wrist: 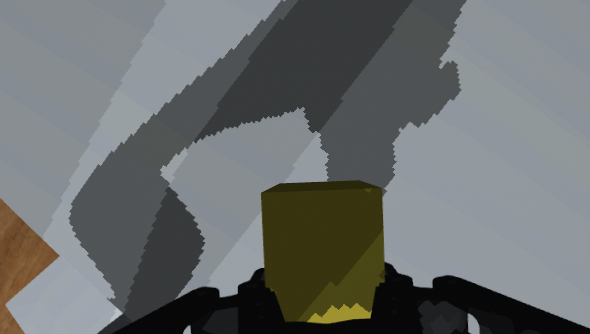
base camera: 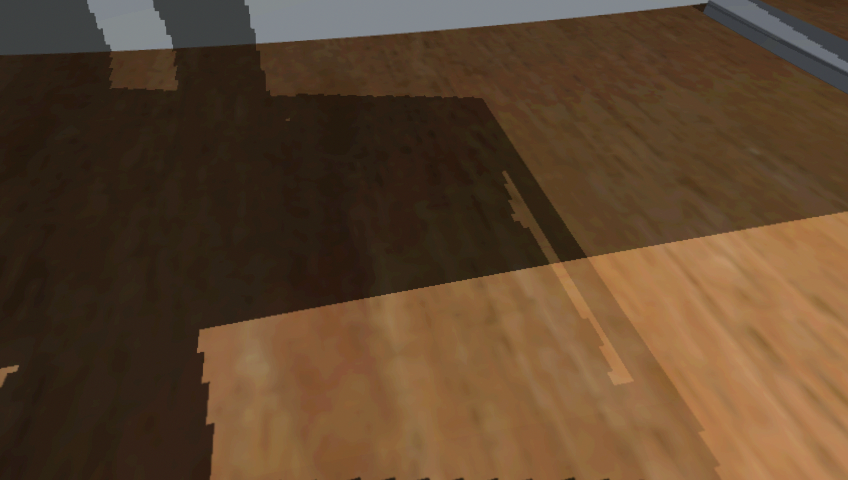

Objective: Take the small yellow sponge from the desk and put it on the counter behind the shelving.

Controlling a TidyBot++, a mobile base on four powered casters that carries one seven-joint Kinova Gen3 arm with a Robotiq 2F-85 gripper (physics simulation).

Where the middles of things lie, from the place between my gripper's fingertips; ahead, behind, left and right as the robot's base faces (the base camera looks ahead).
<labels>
I see the yellow sponge (wrist: 323, 242) 2 cm above my hand.
</labels>
